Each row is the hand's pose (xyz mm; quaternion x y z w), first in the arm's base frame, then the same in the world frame.
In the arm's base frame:
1: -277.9 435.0 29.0 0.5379 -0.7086 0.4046 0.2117
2: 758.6 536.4 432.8 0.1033 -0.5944 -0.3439 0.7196
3: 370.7 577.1 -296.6 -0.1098 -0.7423 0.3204 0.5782
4: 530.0 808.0 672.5 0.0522 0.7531 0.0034 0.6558
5: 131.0 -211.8 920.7 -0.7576 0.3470 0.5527 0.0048
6: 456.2 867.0 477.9 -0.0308 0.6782 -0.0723 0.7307
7: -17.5 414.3 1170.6 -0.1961 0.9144 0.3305 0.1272
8: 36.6 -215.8 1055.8 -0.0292 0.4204 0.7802 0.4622
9: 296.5 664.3 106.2 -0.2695 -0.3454 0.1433 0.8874
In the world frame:
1: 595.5 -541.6 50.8 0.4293 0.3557 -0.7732 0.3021
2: -125.5 238.2 396.9 0.0336 0.9290 -0.0447 0.3659
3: 393.1 -316.2 725.4 0.6591 0.5791 -0.1155 0.4657
4: 128.4 449.5 124.2 -0.0490 -0.3829 -0.3410 0.8571
5: -413.6 -307.3 -503.7 -0.6193 0.4320 -0.6331 0.1703
6: 281.5 348.9 239.2 -0.0455 -0.4767 -0.4252 0.7680
7: 33.4 192.4 -668.1 -0.1941 0.2860 -0.4138 0.8422
8: -401.9 -280.5 -666.0 -0.7592 -0.0273 -0.0516 0.6482
9: 365.9 -70.2 387.7 0.5661 0.7692 0.2694 0.1236

